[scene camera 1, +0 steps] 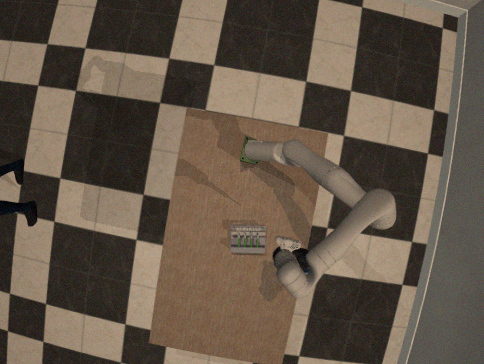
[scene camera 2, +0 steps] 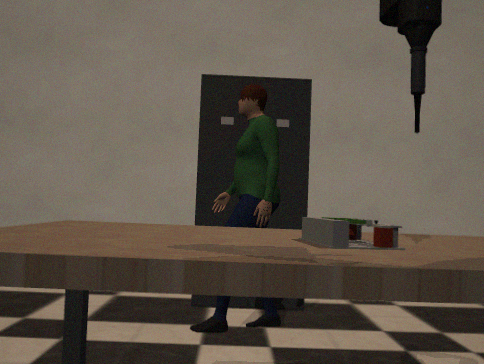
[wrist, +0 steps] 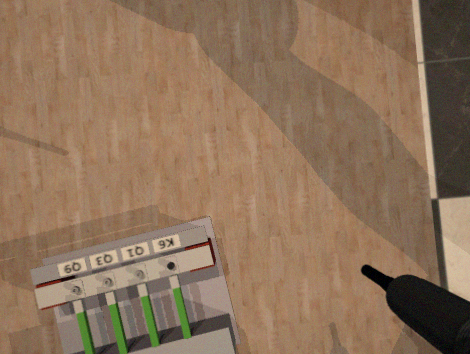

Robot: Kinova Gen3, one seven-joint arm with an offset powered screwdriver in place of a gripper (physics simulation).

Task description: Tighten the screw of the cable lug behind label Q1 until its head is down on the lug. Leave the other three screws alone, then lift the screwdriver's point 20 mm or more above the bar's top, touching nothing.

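Frame: origin at the arm's base, x back, y up, z left, level; centimetres.
Where they show: end effector, tool point: (scene camera 2: 416, 133) (wrist: 365, 269); arm's base, origin of the base link: (scene camera 1: 251, 150).
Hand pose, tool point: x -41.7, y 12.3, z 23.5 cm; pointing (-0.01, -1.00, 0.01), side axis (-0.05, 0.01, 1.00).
Each offset is from my tool point to the top centre of the thing. "spot": to the spot under its first point. Level surfaces: height alone.
The powered screwdriver @[dz +0.0, dx +0.0, dy +6.4 cm] (scene camera 2: 417, 131) (wrist: 364, 269) has a dark, narrow point. It hangs high above the table, touching nothing, to the right of the terminal block @[dz -19.3, dx -4.5, dy -14.3 cm] (scene camera 1: 248, 252) (scene camera 2: 325, 232). In the wrist view the labels read upside down. Label Q1 @[dz -18.3, dx +1.4, dy -15.0 cm] (wrist: 135, 251) is second from the right. The Q1 screw @[dz -18.0, dx -0.8, dy -14.3 cm] (wrist: 139, 273) shows a small grey head on its lug; whether it is down is too small to tell. The K6 screw @[dz -14.9, dx -0.5, dy -14.3 cm] (wrist: 171, 265) looks dark. The Q3 screw @[dz -21.2, dx -1.1, dy -14.3 cm] (wrist: 106, 281) and Q9 screw @[dz -24.4, dx -1.4, dy -14.3 cm] (wrist: 76, 289) look grey. All four stand along the pale bar @[spot: dz -11.9, dx -0.2, dy -15.1 cm] (wrist: 200, 257).
Green cables @[spot: dz -17.6, dx -5.4, dy -14.3 cm] (wrist: 149, 320) run from the lugs to a grey housing @[spot: dz -11.6, dx -8.7, dy -14.5 cm] (wrist: 215, 344) (scene camera 2: 325, 232). The arm (scene camera 1: 330, 175) reaches over the right edge of the wooden table @[dy -19.3 cm] (scene camera 1: 200, 300) (scene camera 2: 150, 240). A green plate (scene camera 1: 244, 155) lies under its base. A person (scene camera 2: 257, 155) stands beyond the table.
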